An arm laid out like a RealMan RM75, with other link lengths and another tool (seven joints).
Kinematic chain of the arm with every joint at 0, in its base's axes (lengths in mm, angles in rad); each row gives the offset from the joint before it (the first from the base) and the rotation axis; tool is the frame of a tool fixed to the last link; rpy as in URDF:
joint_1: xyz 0 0 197.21 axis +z
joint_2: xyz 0 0 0 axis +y
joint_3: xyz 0 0 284.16 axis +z
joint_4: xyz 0 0 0 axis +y
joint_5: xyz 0 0 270.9 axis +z
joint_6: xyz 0 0 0 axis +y
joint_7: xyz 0 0 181.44 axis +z
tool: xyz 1 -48 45 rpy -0.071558 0 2.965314
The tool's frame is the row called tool.
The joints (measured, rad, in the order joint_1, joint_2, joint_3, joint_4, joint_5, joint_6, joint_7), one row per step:
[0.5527 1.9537 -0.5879 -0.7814 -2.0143 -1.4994 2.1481]
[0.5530 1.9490 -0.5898 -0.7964 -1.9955 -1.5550 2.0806]
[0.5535 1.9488 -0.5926 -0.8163 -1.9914 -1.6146 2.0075]
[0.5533 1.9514 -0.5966 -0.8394 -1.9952 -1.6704 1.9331]
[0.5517 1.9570 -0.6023 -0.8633 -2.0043 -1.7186 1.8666]
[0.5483 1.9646 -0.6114 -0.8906 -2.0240 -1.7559 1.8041]
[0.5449 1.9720 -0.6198 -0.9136 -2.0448 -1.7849 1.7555]
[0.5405 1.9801 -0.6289 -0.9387 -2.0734 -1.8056 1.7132]
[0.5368 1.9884 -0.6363 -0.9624 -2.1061 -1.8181 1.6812]
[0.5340 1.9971 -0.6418 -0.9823 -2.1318 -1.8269 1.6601]
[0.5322 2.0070 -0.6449 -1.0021 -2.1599 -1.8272 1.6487]
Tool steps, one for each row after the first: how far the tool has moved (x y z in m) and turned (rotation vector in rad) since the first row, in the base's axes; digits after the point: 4 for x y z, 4 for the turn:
[-0.0135 -0.0021 0.0045 -0.0040 -0.0160 0.0964]
[-0.0266 -0.0066 0.0061 -0.0159 -0.0429 0.1992]
[-0.0383 -0.0120 0.0065 -0.0284 -0.0757 0.3008]
[-0.0479 -0.0182 0.0051 -0.0425 -0.1075 0.3905]
[-0.0540 -0.0244 0.0025 -0.0586 -0.1487 0.4693]
[-0.0579 -0.0302 -0.0006 -0.0758 -0.1830 0.5297]
[-0.0591 -0.0354 -0.0038 -0.0947 -0.2231 0.5782]
[-0.0582 -0.0394 -0.0069 -0.1137 -0.2629 0.6117]
[-0.0577 -0.0426 -0.0098 -0.1290 -0.2913 0.6347]
[-0.0561 -0.0441 -0.0123 -0.1411 -0.3199 0.6441]

